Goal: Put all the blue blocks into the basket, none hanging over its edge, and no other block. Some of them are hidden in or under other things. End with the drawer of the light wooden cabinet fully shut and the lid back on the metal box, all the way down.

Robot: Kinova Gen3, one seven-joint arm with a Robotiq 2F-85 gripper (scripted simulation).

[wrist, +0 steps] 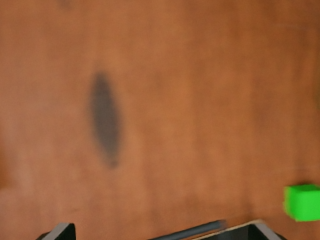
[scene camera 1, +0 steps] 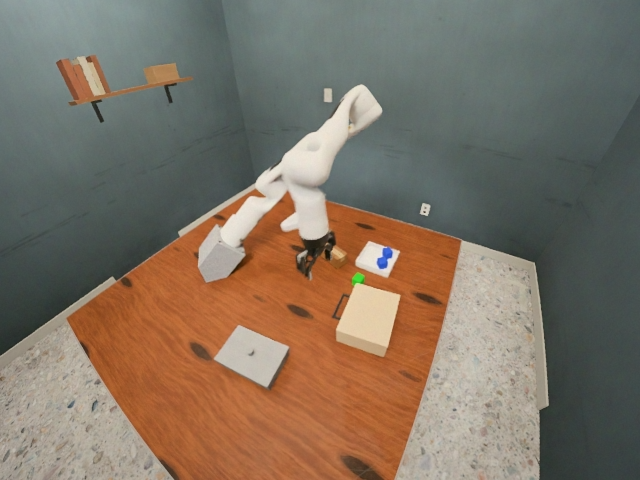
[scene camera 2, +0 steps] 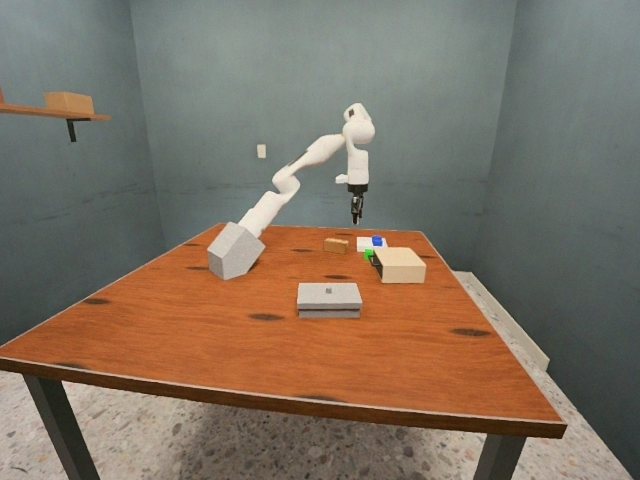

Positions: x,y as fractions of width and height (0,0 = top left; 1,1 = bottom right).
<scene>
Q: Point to a light wooden cabinet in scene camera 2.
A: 0.62,0.55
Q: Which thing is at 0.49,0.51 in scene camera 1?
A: The gripper.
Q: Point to a light wooden cabinet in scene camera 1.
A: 0.57,0.68
</scene>
